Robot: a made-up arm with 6 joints. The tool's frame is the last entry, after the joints. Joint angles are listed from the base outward. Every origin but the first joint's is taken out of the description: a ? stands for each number. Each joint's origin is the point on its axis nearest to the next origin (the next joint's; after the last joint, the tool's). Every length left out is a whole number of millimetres.
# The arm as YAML. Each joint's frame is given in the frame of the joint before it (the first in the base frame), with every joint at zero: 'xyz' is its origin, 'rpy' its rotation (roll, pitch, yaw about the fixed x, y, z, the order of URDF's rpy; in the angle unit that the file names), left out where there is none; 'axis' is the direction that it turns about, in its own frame. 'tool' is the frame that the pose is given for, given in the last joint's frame.
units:
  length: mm
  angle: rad
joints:
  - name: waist
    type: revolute
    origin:
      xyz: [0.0, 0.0, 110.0]
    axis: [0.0, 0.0, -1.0]
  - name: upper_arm
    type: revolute
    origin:
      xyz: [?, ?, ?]
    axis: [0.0, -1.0, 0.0]
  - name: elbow
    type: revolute
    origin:
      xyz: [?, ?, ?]
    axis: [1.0, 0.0, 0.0]
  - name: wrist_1
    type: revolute
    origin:
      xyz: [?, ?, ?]
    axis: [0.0, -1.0, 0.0]
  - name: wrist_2
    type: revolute
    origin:
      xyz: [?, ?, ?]
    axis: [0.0, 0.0, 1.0]
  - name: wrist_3
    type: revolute
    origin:
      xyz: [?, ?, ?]
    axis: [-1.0, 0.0, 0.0]
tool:
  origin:
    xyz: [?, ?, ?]
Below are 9 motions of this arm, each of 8 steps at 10 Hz.
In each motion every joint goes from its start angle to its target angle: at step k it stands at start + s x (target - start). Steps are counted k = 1, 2, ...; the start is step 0. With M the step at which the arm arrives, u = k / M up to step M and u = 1 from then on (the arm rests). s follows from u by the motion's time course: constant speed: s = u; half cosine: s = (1 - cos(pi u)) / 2; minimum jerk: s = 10 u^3 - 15 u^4 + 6 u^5.
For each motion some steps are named. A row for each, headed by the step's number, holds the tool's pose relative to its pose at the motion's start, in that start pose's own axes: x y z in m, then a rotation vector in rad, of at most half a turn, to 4 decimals.
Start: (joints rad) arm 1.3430 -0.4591 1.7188 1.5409 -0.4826 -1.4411
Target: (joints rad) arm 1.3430 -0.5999 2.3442 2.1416 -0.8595 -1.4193
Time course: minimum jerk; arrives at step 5
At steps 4, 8:
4: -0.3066 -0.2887 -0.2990 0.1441 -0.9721 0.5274
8: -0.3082 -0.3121 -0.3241 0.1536 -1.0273 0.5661

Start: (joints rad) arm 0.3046 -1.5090 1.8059 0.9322 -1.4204 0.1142
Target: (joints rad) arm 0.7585 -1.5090 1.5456 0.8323 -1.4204 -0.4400
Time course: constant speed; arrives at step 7
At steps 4, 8:
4: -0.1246 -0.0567 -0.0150 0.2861 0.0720 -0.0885
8: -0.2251 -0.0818 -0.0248 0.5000 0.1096 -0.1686

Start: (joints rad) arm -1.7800 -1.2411 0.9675 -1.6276 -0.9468 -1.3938
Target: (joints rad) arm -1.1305 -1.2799 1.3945 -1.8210 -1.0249 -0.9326
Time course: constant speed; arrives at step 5
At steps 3, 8:
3: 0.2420 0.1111 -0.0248 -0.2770 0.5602 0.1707
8: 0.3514 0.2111 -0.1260 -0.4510 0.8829 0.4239

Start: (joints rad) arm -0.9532 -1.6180 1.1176 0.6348 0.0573 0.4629
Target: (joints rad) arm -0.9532 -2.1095 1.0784 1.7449 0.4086 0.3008
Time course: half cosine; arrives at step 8
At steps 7, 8:
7: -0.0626 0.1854 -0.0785 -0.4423 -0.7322 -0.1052
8: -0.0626 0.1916 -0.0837 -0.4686 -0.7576 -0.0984

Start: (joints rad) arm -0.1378 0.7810 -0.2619 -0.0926 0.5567 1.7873
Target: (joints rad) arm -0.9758 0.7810 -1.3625 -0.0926 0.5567 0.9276
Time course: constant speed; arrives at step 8
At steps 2, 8:
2: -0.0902 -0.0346 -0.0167 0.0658 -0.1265 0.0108
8: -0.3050 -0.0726 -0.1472 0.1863 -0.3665 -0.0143

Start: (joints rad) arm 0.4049 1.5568 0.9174 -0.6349 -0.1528 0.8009
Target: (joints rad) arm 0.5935 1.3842 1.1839 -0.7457 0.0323 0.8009
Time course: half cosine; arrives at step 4
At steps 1, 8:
1: 0.0126 -0.0005 -0.0003 0.0172 0.0108 0.0360
8: 0.0827 -0.0071 -0.0095 0.1502 0.0515 0.2133

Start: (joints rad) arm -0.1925 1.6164 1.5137 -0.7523 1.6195 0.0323
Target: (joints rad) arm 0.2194 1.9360 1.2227 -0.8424 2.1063 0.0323
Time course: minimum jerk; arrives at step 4
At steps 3, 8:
3: 0.0133 0.0011 -0.3251 0.2604 0.5928 0.2029
8: -0.0010 0.0056 -0.3647 0.3078 0.6523 0.2207

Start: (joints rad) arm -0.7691 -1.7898 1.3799 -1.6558 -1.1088 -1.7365
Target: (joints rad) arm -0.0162 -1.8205 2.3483 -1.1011 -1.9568 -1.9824
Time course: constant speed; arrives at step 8
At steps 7, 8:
7: 0.4093 -0.4071 -0.1563 0.4520 0.6349 -0.4463
8: 0.4169 -0.4738 -0.2079 0.4611 0.6861 -0.5888

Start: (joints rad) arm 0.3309 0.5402 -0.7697 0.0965 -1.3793 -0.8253
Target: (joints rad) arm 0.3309 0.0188 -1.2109 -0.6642 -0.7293 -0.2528
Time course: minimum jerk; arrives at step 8
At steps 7, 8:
7: 0.1194 0.8028 -0.2757 -1.7097 0.5016 0.7964
8: 0.1148 0.8075 -0.2867 -1.7367 0.5074 0.8082

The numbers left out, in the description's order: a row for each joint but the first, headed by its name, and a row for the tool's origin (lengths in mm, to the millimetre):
upper_arm: -50.0 300.0 0.0
elbow: 20.0 0.0 -10.0
wrist_1: 0.0 170.0 -80.0
wrist_2: -370.0 0.0 10.0
wrist_3: 210.0 -250.0 0.0
tool: 0.0 -30.0 210.0

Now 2 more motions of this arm.
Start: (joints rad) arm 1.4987 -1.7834 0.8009 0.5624 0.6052 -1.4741
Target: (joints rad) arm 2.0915 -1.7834 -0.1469 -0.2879 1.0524 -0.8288
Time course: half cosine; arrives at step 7
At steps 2, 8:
2: 0.0611 0.0371 -0.0334 -0.0577 0.1573 -0.1493
8: 0.2784 0.1218 -0.2301 -0.1744 0.8831 -0.5542

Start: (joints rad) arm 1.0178 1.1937 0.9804 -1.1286 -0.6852 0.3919
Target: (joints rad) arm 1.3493 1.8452 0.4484 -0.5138 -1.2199 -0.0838
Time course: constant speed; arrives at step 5
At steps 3, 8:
3: -0.1758 0.0603 -0.2716 0.4058 -0.6715 -0.7589
8: -0.0781 0.1409 -0.5333 0.7154 -1.3068 -1.0187

